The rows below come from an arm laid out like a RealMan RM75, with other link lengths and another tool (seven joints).
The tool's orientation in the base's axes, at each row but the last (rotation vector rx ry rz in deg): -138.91 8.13 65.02; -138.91 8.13 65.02; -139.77 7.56 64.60; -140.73 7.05 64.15; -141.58 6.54 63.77; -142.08 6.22 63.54; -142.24 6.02 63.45; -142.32 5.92 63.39; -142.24 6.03 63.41; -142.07 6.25 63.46; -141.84 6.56 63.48
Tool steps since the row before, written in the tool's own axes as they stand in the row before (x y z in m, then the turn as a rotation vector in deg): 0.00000 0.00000 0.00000 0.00 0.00 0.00; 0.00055 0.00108 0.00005 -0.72 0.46 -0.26; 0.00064 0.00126 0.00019 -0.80 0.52 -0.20; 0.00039 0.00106 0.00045 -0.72 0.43 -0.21; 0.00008 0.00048 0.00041 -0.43 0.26 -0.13; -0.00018 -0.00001 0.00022 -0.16 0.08 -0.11; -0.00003 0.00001 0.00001 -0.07 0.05 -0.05; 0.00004 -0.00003 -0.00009 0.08 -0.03 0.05; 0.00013 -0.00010 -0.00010 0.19 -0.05 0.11; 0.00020 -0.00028 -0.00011 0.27 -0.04 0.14; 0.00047 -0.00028 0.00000 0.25 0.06 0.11
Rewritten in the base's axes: 0.00000 0.00000 0.00000 0.00 0.00 0.00; 0.00002 -0.00089 -0.00083 -0.42 -0.60 0.52; -0.00005 -0.00098 -0.00103 -0.53 -0.63 0.52; -0.00032 -0.00073 -0.00092 -0.44 -0.55 0.50; -0.00035 -0.00026 -0.00047 -0.26 -0.33 0.30; -0.00027 0.00008 0.00000 -0.05 -0.13 0.15; -0.00003 -0.00001 0.00001 -0.02 -0.07 0.06; 0.00010 0.00000 0.00003 0.03 0.06 -0.08; 0.00018 0.00006 0.00000 0.06 0.11 -0.19; 0.00028 0.00023 0.00002 0.10 0.12 -0.27; 0.00039 0.00030 -0.00025 0.08 0.01 -0.27
